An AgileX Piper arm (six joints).
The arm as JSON. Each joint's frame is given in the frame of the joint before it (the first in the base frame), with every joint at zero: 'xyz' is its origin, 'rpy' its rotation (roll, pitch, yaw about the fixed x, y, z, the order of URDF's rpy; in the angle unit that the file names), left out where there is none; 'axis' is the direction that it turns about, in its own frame. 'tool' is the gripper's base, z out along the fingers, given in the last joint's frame.
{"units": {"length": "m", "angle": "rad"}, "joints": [
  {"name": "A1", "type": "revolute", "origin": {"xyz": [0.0, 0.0, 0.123]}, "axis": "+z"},
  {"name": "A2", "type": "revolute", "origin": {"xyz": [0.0, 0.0, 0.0]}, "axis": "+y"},
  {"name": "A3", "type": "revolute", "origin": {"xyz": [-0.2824, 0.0, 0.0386]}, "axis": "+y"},
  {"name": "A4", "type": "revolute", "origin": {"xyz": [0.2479, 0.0, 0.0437]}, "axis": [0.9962, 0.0, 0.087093]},
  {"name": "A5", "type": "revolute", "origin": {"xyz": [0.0, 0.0, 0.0]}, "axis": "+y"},
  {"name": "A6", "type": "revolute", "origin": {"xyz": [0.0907, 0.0, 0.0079]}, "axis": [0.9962, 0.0, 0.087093]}
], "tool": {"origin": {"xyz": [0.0, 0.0, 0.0], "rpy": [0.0, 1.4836, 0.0]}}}
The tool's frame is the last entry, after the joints.
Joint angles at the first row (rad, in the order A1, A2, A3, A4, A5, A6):
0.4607 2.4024 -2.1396 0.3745 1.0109 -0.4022
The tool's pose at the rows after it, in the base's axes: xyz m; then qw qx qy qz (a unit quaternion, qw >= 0):
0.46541, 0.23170, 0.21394, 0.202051, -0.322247, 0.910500, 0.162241
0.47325, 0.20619, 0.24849, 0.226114, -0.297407, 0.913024, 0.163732
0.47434, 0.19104, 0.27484, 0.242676, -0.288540, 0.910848, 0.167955
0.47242, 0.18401, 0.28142, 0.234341, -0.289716, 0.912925, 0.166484
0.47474, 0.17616, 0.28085, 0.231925, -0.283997, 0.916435, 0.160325
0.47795, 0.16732, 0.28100, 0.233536, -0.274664, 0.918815, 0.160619
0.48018, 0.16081, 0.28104, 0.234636, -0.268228, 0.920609, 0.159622
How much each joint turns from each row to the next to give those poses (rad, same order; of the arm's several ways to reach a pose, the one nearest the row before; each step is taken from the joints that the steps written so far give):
-0.0486 -0.0281 -0.0662 -0.0440 0.0584 0.0360
-0.0533 -0.0324 -0.0680 0.0027 0.0554 0.0220
-0.0314 -0.0232 -0.0552 0.0113 0.0480 0.0043
-0.0127 -0.0088 -0.0134 -0.0011 0.0423 -0.0020
-0.0148 0.0000 0.0000 -0.0097 0.0075 0.0013
-0.0194 0.0000 0.0000 0.0052 -0.0002 0.0000
-0.0138 0.0000 0.0000 0.0013 0.0001 0.0000

